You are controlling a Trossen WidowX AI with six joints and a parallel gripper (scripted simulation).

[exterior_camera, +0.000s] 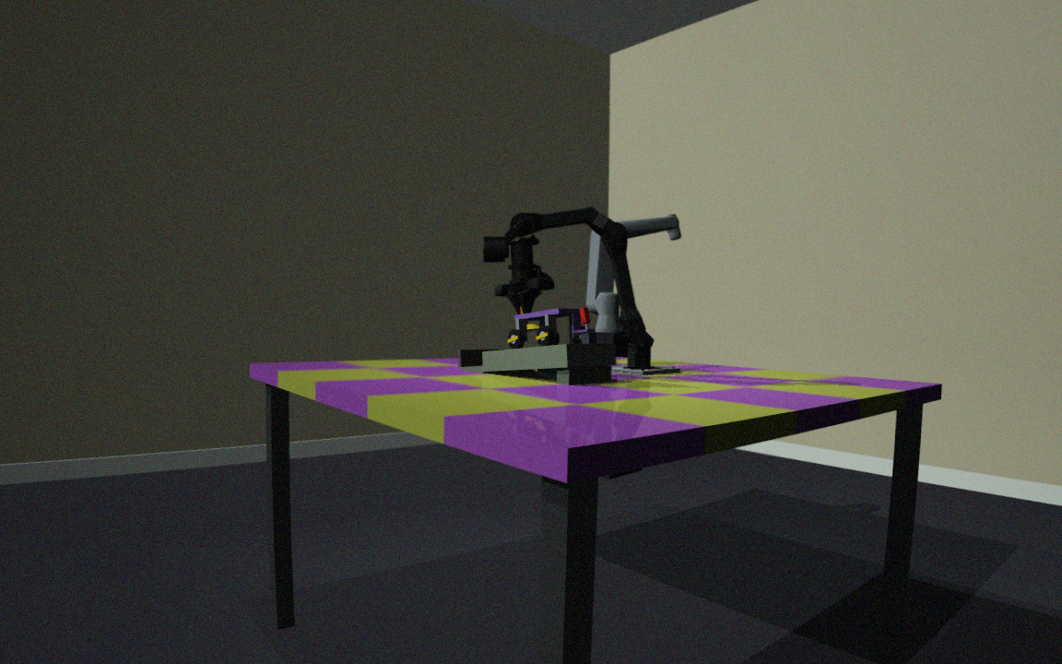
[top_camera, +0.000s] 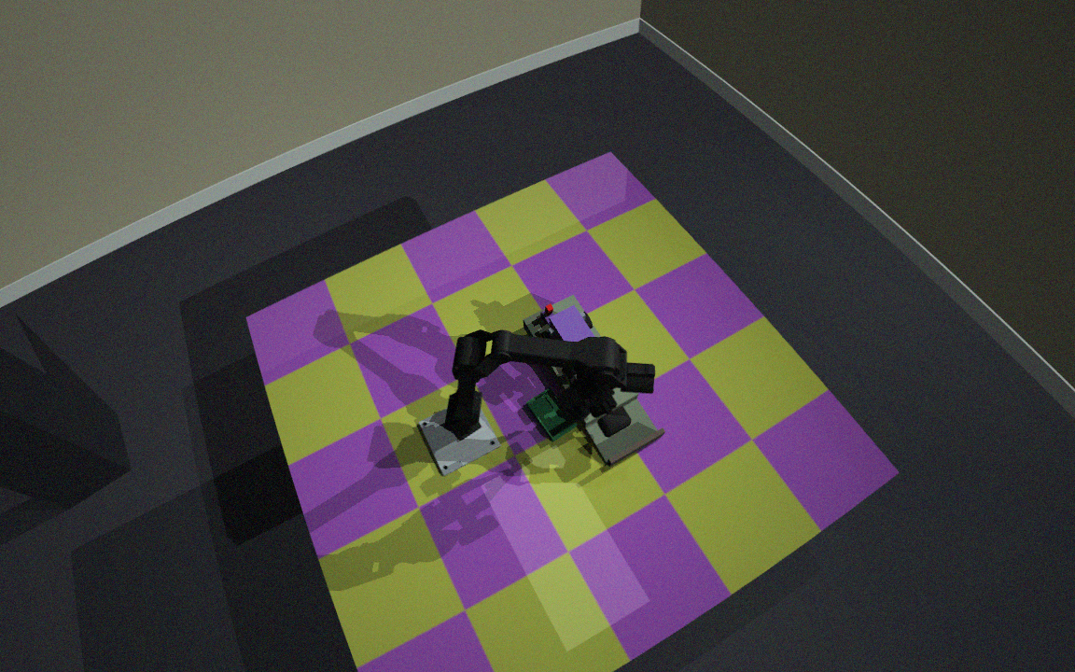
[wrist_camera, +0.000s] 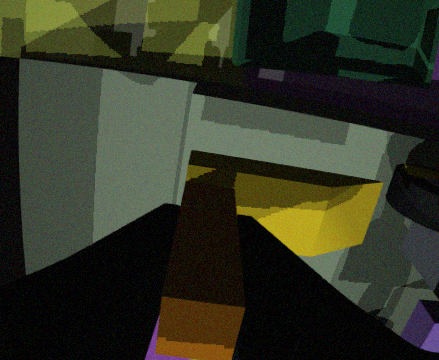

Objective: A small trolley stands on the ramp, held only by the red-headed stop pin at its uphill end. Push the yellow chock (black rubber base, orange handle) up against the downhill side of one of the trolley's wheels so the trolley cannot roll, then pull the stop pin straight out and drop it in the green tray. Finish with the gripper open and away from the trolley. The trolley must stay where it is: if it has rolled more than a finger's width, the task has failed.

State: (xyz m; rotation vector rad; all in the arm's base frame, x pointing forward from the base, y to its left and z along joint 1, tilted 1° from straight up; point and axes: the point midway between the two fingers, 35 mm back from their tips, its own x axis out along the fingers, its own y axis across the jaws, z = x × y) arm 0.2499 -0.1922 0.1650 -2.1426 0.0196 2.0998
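My gripper tip is now 27 cm to the right of the red-headed stop pin, 7 cm short of it and 1 cm above it. Also, from my gripper tip: raised lip: 11 cm to the right, 10 cm below, 4 cm ahead; purple trolley: 16 cm to the left, 7 cm ahead, 2 cm below; yellow chock: 2 cm to the left, 1 cm below.
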